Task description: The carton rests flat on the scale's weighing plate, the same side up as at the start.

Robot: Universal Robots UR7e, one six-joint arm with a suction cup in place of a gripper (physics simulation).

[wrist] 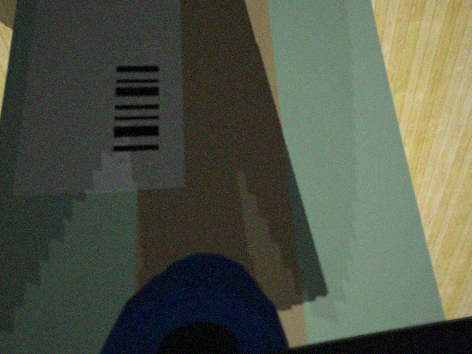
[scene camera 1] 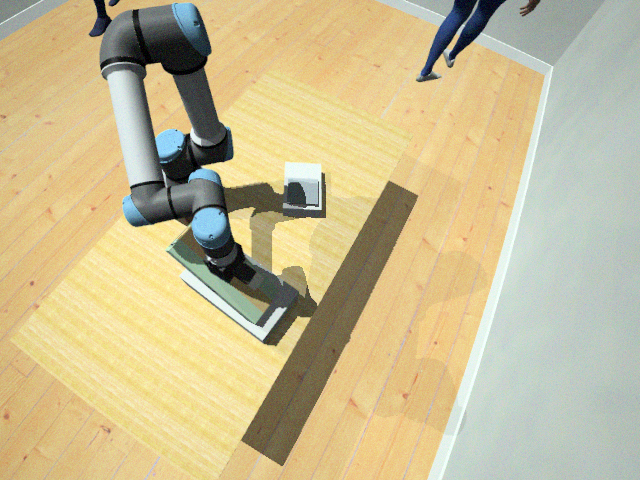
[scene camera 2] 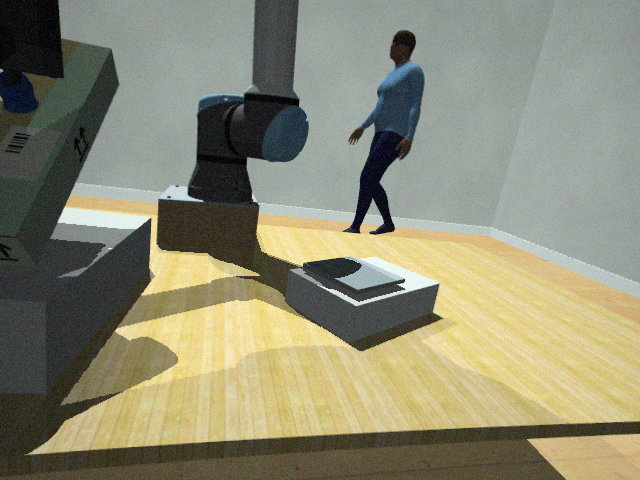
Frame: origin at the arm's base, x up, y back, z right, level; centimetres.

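Seen in the pictures: hand at its tool point: (wrist: 200, 255) (scene camera 2: 16, 113); arm's base at its link origin: (scene camera 1: 187, 181) (scene camera 2: 220, 196).
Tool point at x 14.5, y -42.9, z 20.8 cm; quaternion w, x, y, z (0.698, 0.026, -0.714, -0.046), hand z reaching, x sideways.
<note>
Offsets run from my tool point to a thing's middle.
The carton {dx -2.3, dy +1.7, dz +0.6 cm} (scene camera 1: 191, 260) (scene camera 2: 77, 98) (wrist: 320, 125) is green with brown tape and a barcode label. It is tilted over a long grey block with a white top {dx -20.1, dy +0.2, dz -1.0 cm} (scene camera 1: 269, 324) (scene camera 2: 20, 351), its end nearest scene camera 2 lower; I cannot tell whether they touch. My blue suction cup (scene camera 2: 18, 93) (wrist: 200, 290) is against the carton's taped top face and holds it; the wrist hides the cup in scene camera 1. The scale {dx -21.2, dy +7.7, dz -49.5 cm} (scene camera 1: 302, 169) (scene camera 2: 361, 320) is a small grey box with a white top, apart from the carton. Its raised weighing plate {dx -17.9, dy +5.5, dz -46.3 cm} (scene camera 1: 311, 191) (scene camera 2: 372, 276) bears no carton.
The arm's base block (scene camera 2: 206, 222) stands behind the scale in scene camera 2. A person in blue (scene camera 2: 398, 98) is beyond the table. Dark blue legs (scene camera 1: 467, 25) show at the upper right of scene camera 1. The arm's shadow crosses the scale.
</note>
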